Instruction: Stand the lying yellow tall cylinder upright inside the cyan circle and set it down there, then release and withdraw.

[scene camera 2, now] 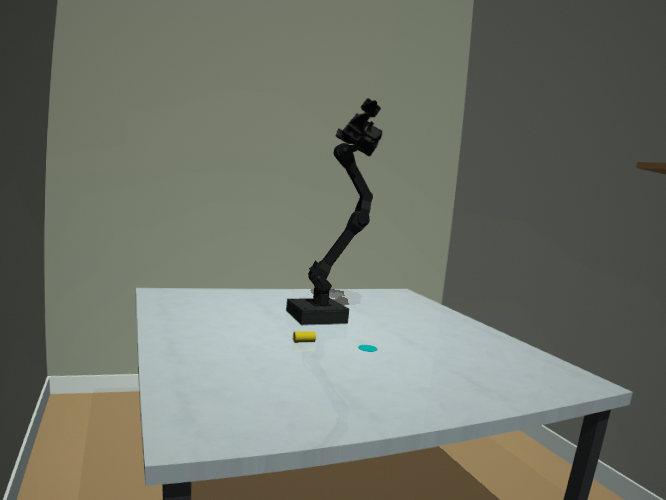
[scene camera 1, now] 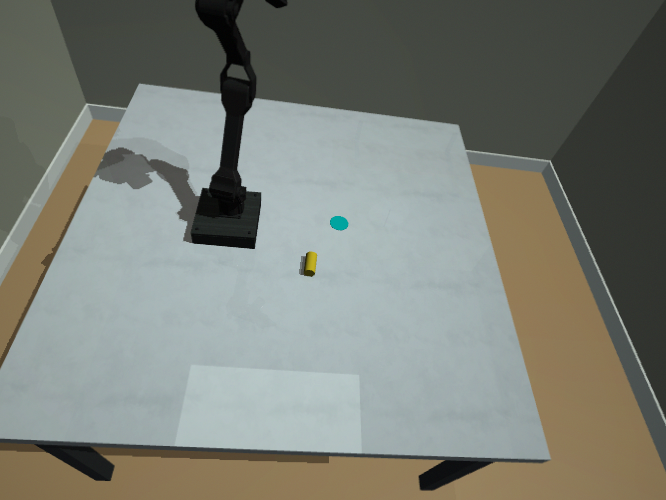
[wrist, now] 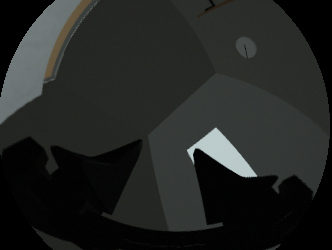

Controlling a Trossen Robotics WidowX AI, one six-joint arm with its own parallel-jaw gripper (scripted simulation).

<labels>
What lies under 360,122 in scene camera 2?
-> The gripper.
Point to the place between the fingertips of the gripper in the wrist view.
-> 168,147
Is the gripper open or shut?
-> Open.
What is the gripper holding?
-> Nothing.
</labels>
